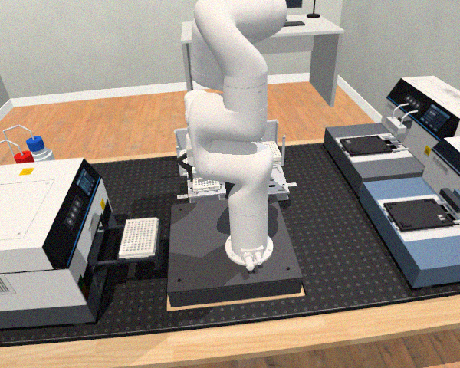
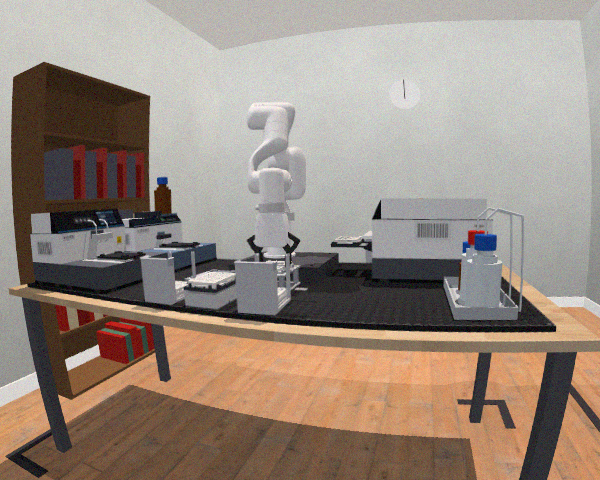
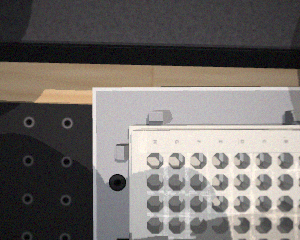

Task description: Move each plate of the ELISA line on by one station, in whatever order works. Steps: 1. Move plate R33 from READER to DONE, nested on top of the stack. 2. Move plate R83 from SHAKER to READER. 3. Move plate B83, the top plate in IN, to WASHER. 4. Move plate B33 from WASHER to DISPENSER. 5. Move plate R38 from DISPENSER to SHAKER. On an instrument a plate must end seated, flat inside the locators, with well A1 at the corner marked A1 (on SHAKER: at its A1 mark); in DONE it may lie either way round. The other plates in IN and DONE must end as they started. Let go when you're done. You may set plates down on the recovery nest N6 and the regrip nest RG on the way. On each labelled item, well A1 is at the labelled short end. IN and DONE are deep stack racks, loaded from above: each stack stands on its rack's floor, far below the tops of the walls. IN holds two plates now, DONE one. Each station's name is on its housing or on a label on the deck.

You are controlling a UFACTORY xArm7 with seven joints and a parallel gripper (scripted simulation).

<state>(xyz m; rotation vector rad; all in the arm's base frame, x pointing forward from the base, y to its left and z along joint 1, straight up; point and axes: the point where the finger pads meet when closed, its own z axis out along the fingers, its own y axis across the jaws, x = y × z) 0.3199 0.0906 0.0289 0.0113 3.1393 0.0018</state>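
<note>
My hand is 20 mm above the regrip nest. Also, from my hand: DONE label 260 mm to the right, 100 mm ahead, 80 mm below; then RG label 80 mm to the left, 80 mm below; then N6 label 300 mm to the right, 80 mm below, 10 mm behind.
</note>
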